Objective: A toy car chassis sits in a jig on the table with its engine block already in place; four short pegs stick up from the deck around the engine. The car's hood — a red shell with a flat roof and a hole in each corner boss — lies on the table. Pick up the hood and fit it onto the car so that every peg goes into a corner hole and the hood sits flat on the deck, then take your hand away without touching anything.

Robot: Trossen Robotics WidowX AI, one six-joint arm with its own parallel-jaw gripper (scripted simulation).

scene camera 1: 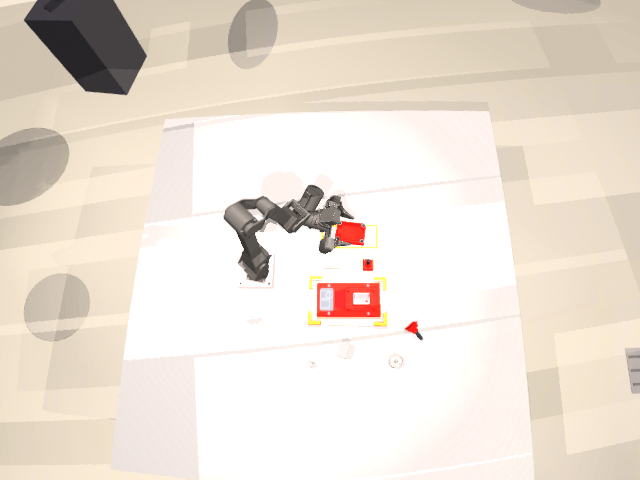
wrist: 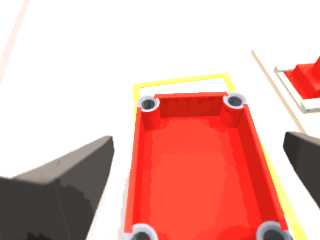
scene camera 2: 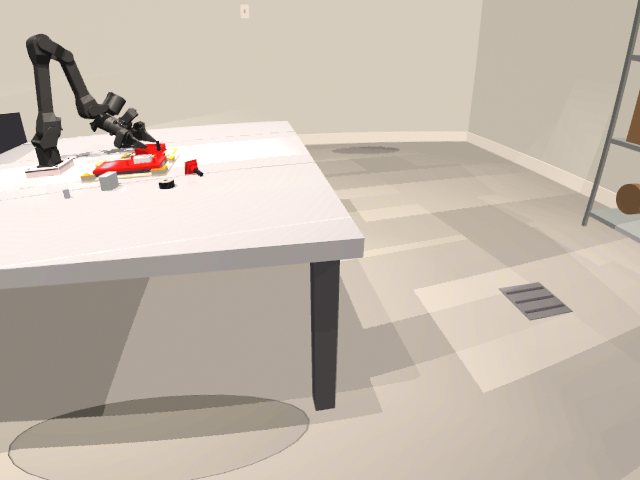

Path:
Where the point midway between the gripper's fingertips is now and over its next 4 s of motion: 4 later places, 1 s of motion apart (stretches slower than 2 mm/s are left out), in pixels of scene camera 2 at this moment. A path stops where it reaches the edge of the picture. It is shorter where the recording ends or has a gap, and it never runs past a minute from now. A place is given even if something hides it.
My gripper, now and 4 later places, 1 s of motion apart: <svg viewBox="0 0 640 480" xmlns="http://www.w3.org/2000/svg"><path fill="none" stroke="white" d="M151 144L151 148L149 132L148 129L147 140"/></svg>

